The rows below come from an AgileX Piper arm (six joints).
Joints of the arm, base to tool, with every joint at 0 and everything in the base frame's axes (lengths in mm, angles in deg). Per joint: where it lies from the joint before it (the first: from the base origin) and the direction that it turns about. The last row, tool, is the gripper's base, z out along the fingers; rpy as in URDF.
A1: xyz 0 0 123 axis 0 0 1
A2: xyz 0 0 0 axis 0 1 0
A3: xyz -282.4 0 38.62 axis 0 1 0
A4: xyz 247.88 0 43.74 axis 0.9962 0 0.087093
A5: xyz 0 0 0 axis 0 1 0
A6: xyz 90.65 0 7.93 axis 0.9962 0 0.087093
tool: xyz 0 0 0 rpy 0 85.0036 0
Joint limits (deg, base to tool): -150..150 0..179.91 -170..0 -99.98..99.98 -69.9..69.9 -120..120
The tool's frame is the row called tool.
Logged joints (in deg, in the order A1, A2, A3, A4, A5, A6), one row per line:
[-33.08 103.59 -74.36 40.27 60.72 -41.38]
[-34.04 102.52 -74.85 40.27 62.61 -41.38]
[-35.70 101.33 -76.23 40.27 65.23 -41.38]
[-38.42 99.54 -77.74 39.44 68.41 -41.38]
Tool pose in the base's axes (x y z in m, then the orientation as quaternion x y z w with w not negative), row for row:
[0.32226 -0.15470 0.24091 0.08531 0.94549 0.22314 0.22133]
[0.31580 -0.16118 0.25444 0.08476 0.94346 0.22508 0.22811]
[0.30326 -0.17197 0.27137 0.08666 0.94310 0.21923 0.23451]
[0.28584 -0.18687 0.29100 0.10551 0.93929 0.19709 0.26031]
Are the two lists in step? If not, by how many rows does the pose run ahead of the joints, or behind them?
The pose runs 1 row ahead of the joints: the pose in row i belongs to the joints in row i + 1.
